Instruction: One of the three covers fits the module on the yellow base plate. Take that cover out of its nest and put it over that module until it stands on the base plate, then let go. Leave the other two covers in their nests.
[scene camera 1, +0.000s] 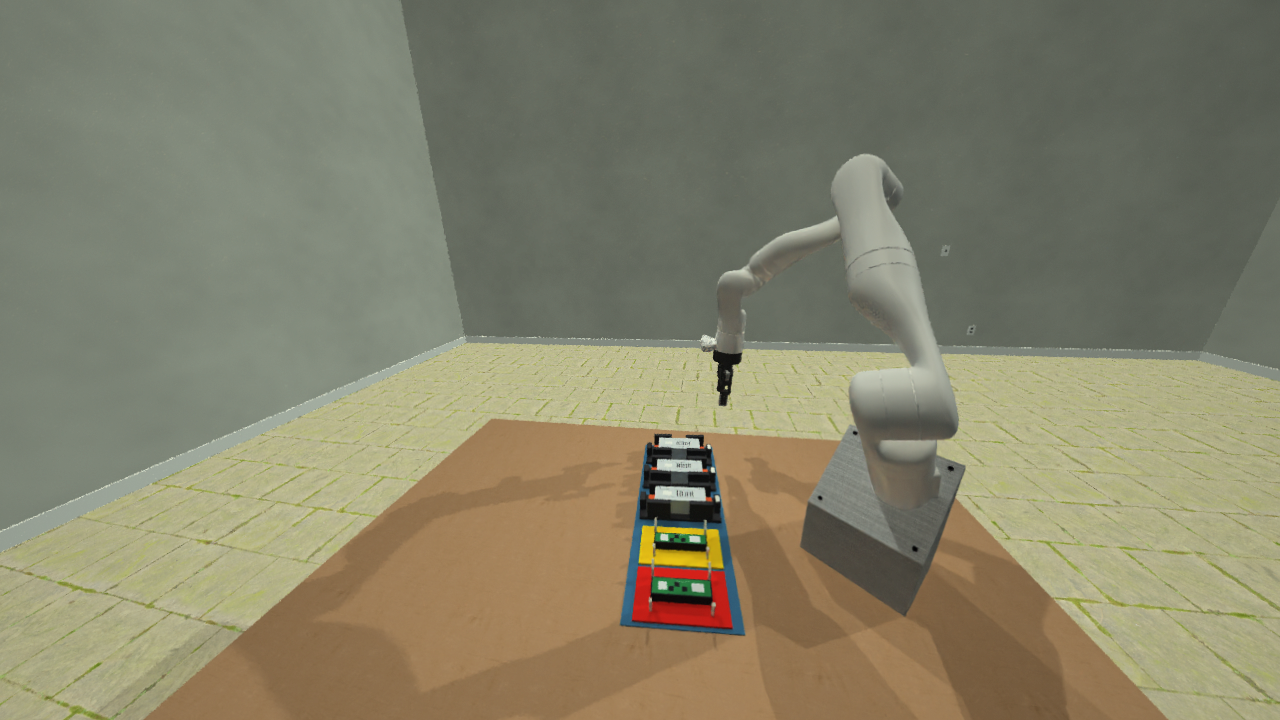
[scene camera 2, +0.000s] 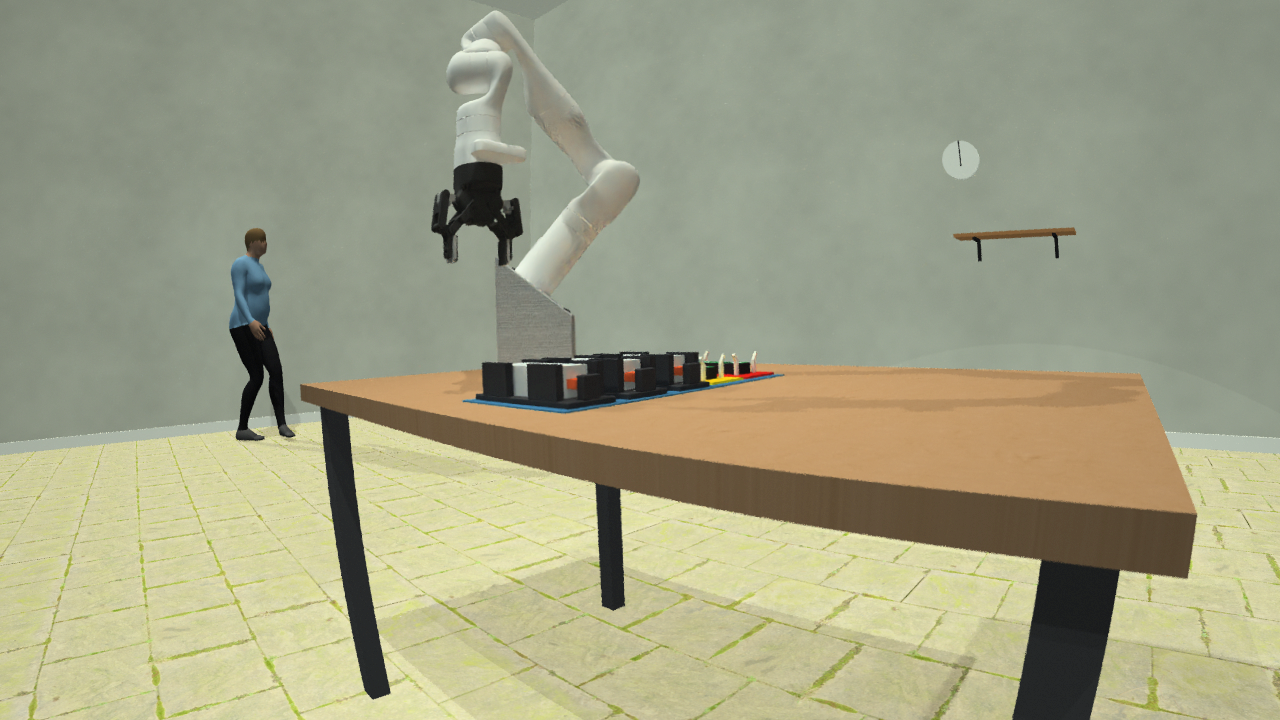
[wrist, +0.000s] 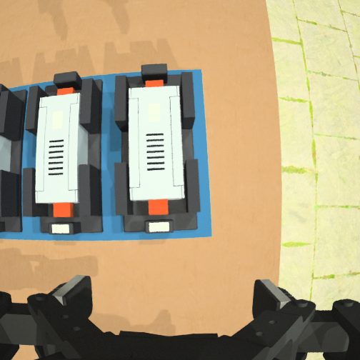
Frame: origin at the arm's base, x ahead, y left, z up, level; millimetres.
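Seen in the pictures: gripper, between the fingertips: (scene camera 1: 721, 397) (scene camera 2: 478, 263); arm's base, origin of its link: (scene camera 1: 900, 483) (scene camera 2: 532, 284).
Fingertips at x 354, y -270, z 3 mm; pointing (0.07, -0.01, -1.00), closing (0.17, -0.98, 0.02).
Offsets run from my fingertips to a thing's middle. "*": to the spot under its first point. Level surfaces: height alone.
Three white covers with orange ends sit in black nests: the far one {dx +112, dy +40, dz -164 mm} (scene camera 1: 679, 443) (wrist: 155, 145), the middle one {dx +87, dy +145, dz -164 mm} (scene camera 1: 679, 465) (wrist: 57, 150) and the near one {dx +61, dy +250, dz -164 mm} (scene camera 1: 682, 493), whose edge shows at the left of the wrist view. The yellow base plate {dx +23, dy +409, dz -191 mm} (scene camera 1: 680, 559) lies on the near side of the nests. Its green module {* dx +34, dy +360, dz -169 mm} (scene camera 1: 680, 540) is uncovered, with thin pale posts by the plate's corners. My gripper (scene camera 1: 723, 402) (scene camera 2: 477, 259) (wrist: 171, 297) is open and empty, pointing down, high above the far end of the row and towards the robot base's side.
A red plate (scene camera 1: 680, 617) with another green module (scene camera 1: 682, 589) and pale posts lies on the near side of the yellow plate. Nests and plates share a blue mat {dz -193 mm} (scene camera 1: 630, 601) (wrist: 204, 200). The robot's grey base block (scene camera 1: 863, 555) (scene camera 2: 534, 326) stands right of the mat in scene camera 1.
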